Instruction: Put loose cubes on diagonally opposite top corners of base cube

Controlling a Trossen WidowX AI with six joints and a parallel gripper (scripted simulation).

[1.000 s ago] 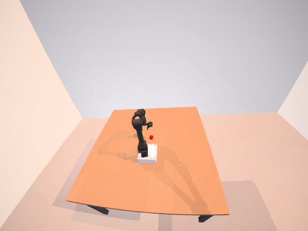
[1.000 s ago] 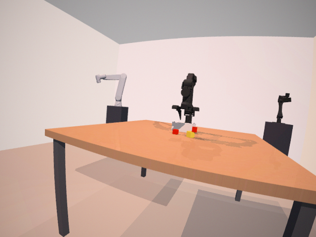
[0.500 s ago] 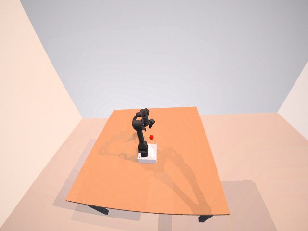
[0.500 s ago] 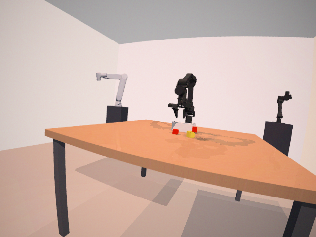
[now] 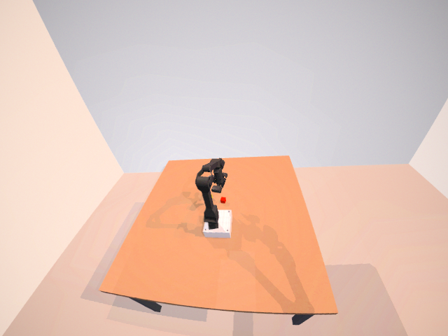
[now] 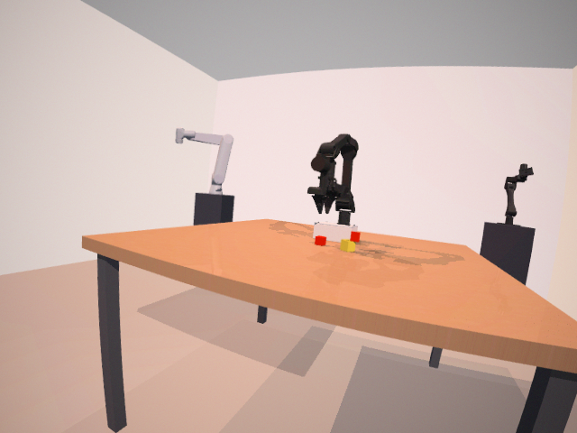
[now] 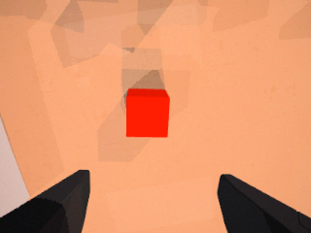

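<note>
The red cube lies 5 cm ahead of my gripper tip, 13 cm to the left of it and 7 cm below it. Also, from my gripper tip: yellow cube: 5 cm ahead, 11 cm to the left, 10 cm below.
</note>
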